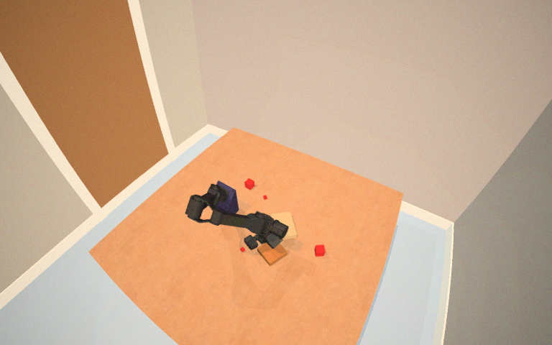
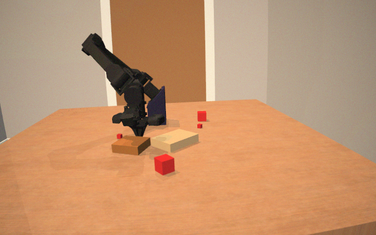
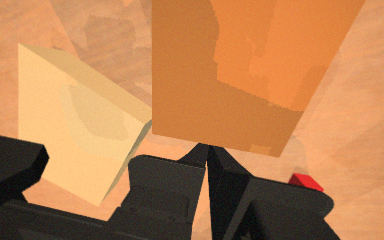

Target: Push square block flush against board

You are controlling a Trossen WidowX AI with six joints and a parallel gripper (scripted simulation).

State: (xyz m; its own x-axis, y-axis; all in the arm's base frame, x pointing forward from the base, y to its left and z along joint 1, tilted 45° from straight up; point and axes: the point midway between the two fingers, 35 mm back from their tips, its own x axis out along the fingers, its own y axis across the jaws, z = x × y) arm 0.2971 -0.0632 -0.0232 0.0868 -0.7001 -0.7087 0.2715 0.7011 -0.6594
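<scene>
The square block is 60 mm ahead of my gripper tip, 20 mm to the right of it and 10 mm above it. From my gripper tip the other things lie so: board: 130 mm to the left, 10 mm ahead, 10 mm above.
</scene>
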